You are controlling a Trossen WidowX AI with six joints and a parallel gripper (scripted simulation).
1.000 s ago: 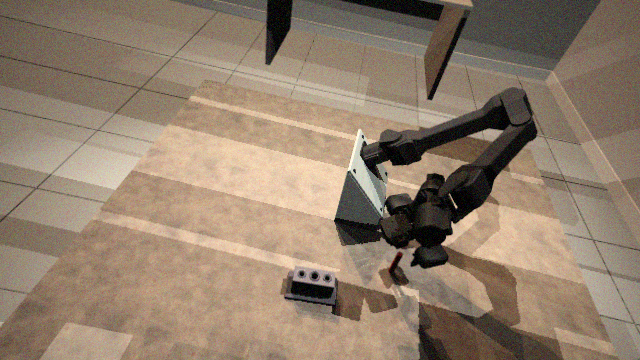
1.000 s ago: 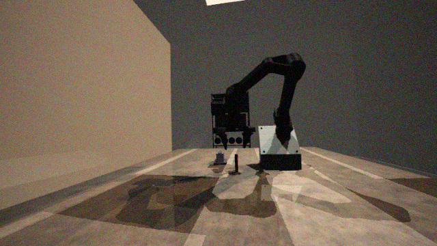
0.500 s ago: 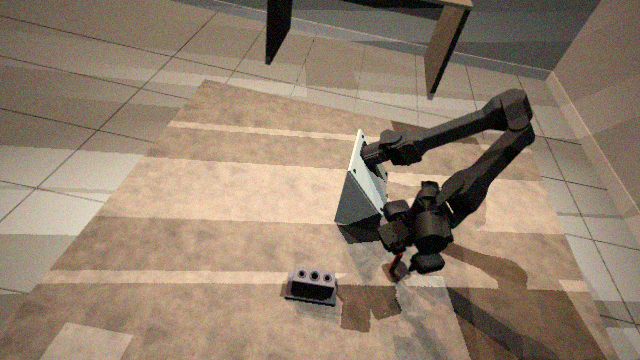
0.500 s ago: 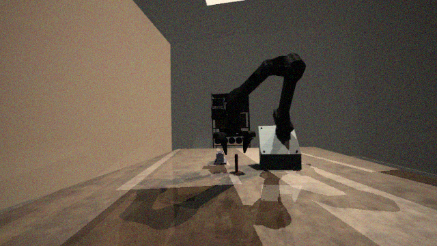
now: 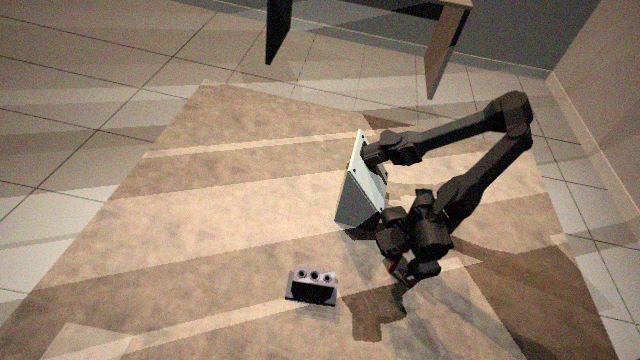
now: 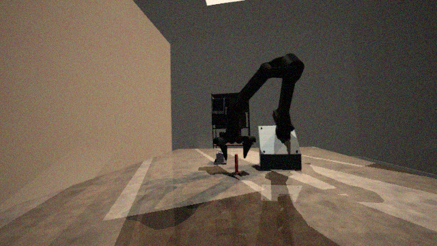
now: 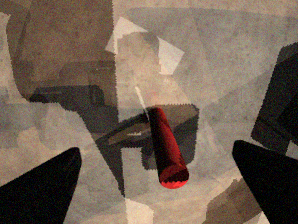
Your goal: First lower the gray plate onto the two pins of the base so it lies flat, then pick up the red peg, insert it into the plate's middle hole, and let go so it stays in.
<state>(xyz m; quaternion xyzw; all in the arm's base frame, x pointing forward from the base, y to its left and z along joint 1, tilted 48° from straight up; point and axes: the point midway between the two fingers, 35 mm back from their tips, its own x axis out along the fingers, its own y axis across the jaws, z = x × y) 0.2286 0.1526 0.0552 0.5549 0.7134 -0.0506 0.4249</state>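
Right now the red peg is 20 mm below my gripper tip. From my gripper tip the other things lie so: flat base 190 mm to the right, 110 mm ahead, 50 mm below; gray plate 190 mm to the right, 110 mm ahead, 10 mm below.
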